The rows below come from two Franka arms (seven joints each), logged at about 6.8 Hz.
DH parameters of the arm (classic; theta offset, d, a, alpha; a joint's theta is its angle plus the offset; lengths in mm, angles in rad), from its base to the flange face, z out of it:
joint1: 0 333 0 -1.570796
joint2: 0 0 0 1.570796
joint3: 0 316 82.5 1.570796
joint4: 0 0 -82.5 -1.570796
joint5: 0 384 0 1.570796
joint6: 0 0 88 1.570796
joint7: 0 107 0 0
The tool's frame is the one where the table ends.
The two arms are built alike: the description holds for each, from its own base.
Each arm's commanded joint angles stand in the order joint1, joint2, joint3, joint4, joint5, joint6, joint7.
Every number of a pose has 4 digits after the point.
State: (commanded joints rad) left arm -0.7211 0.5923 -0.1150 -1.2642 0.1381 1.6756 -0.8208; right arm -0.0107 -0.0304 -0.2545 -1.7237 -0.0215 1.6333 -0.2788
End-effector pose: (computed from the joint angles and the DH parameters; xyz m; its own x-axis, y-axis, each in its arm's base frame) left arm 0.4949 -0.5009 0.4010 0.9973 -0.0219 -0.0703 -0.0340 -0.9838 -0.1759; right arm 0.5256 -0.1469 0.5737 0.9979 0.0160 -0.0624 0.0158 -0.9999 -0.0036
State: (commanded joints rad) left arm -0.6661 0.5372 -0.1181 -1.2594 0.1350 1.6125 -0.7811; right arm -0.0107 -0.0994 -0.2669 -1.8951 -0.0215 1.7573 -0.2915
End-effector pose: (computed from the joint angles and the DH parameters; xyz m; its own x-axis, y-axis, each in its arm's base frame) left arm 0.5120 -0.4661 0.4374 0.9970 -0.0030 -0.0775 -0.0167 -0.9840 -0.1772; right arm 0.5060 -0.1511 0.5382 0.9990 0.0204 -0.0385 0.0198 -0.9997 -0.0170
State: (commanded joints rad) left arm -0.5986 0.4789 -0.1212 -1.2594 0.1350 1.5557 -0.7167; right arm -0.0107 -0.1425 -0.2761 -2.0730 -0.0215 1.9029 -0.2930
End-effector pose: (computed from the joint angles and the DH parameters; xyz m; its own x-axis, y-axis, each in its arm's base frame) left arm 0.5304 -0.4230 0.4735 0.9965 0.0027 -0.0836 -0.0120 -0.9844 -0.1755; right arm 0.4885 -0.1505 0.4873 0.9995 0.0172 -0.0259 0.0165 -0.9995 -0.0273
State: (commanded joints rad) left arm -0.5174 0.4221 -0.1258 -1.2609 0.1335 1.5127 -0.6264; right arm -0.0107 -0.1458 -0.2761 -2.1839 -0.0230 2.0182 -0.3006
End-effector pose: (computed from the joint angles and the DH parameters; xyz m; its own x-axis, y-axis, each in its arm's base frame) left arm 0.5496 -0.3729 0.5080 0.9962 -0.0064 -0.0871 -0.0206 -0.9864 -0.1632; right arm 0.4804 -0.1463 0.4467 0.9995 0.0275 -0.0182 0.0271 -0.9993 -0.0257
